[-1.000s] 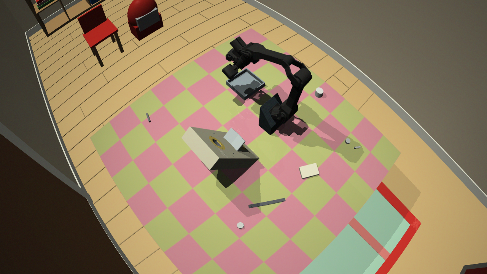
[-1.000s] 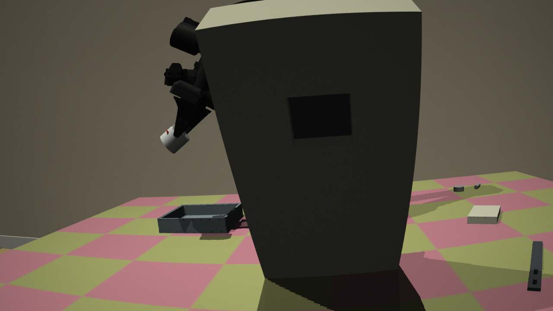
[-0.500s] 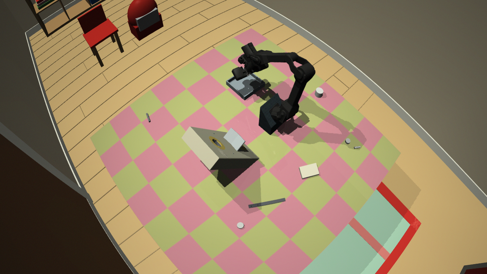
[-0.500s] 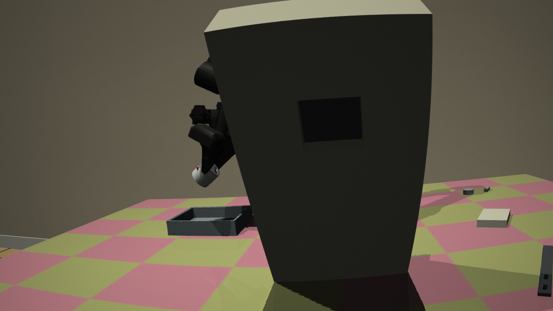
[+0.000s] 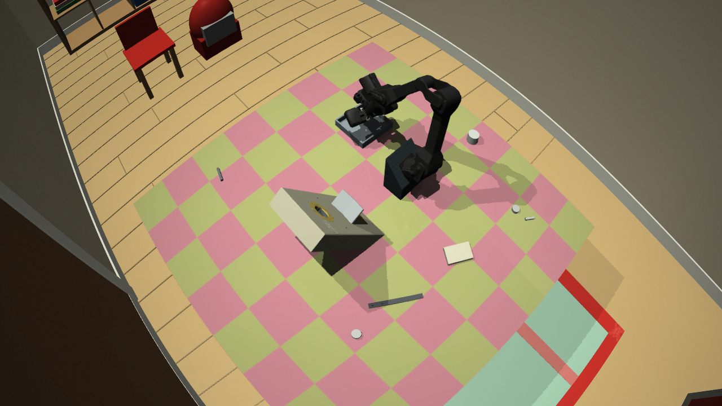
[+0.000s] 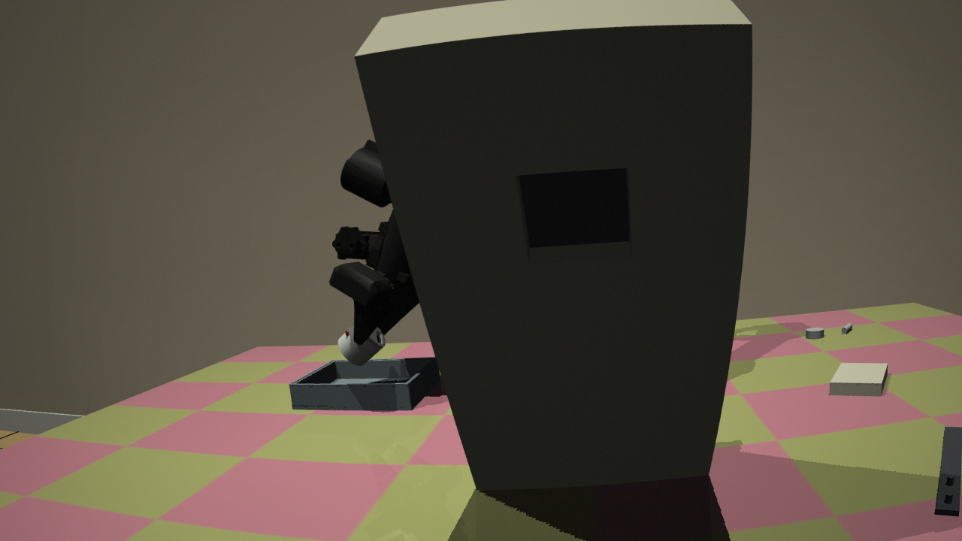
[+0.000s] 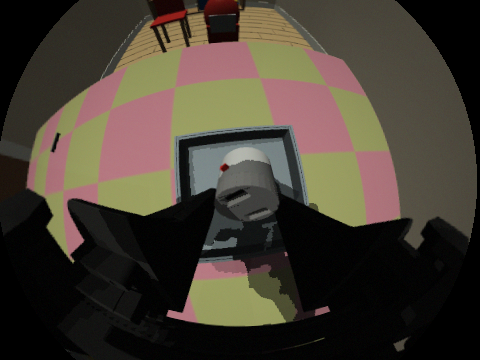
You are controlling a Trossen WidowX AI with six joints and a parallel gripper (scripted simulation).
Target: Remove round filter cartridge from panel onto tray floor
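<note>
Right now my gripper tip is 6 cm above the grey tray and 1 cm to the left of it. Also, from my gripper tip: olive service panel: 40 cm ahead, 24 cm to the left, 8 cm above; cream block: 57 cm to the left, 17 cm ahead, 6 cm below; round grey filter cartridge: 1 cm to the right.
</note>
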